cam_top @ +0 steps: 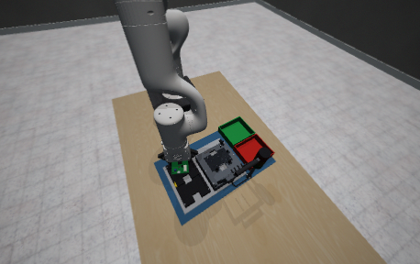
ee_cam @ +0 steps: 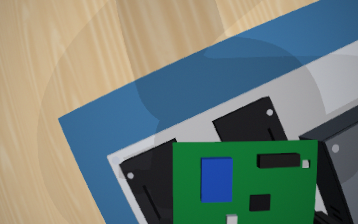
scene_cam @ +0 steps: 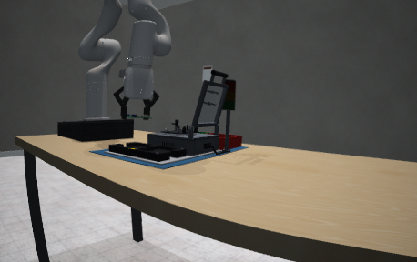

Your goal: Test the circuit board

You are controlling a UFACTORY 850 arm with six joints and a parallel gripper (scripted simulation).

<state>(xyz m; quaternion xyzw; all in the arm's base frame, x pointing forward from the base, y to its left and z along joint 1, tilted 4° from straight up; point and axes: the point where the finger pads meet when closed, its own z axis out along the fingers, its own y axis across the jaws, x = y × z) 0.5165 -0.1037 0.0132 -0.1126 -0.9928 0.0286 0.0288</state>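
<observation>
Right now the green circuit board is right at my hand. From my hand the other things lie so: green bin (350 mm to the left, 120 mm behind, 110 mm below); red bin (380 mm to the left, 110 mm below, 30 mm ahead); tester lid (200 mm to the left, 150 mm ahead, 60 mm above).
</observation>
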